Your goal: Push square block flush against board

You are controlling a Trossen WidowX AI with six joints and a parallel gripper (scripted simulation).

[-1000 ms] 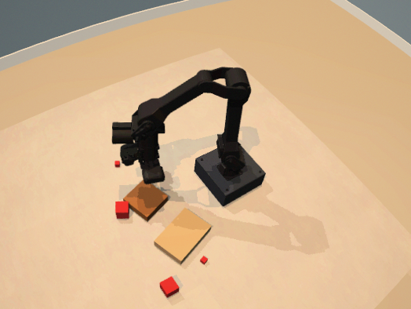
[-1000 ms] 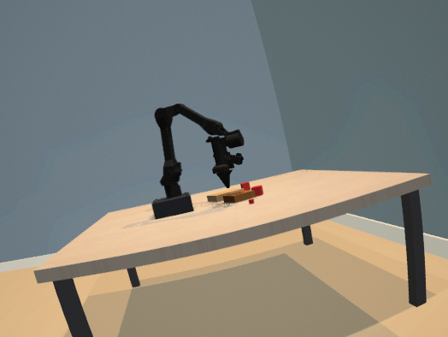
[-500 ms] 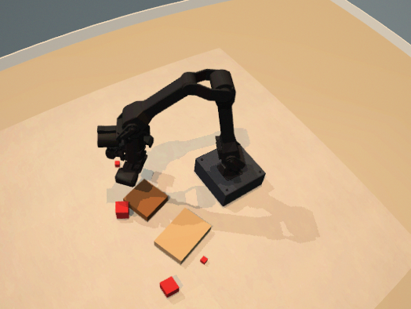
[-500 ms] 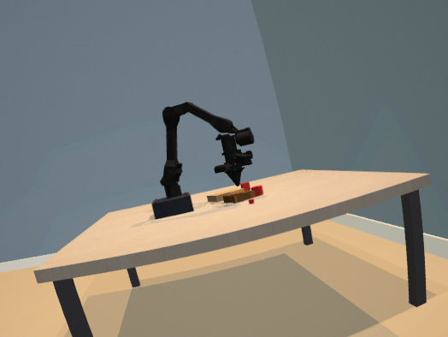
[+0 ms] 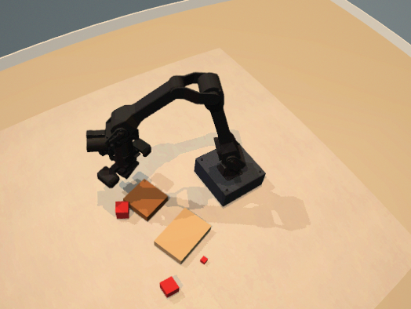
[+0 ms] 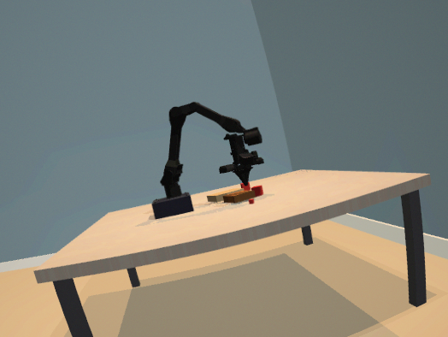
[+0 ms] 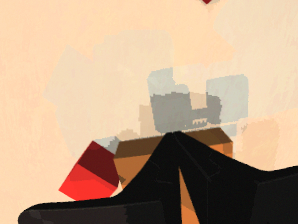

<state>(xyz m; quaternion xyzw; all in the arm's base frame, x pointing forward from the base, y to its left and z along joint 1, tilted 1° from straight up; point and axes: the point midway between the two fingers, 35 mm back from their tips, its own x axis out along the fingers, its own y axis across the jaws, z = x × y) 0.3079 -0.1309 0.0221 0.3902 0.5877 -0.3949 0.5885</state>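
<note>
My gripper tip is 70 mm to the right of the square block, 50 mm above it and 30 mm past it. From my gripper tip the other things lie so: board: 240 mm to the left, 70 mm behind, 50 mm below.
</note>
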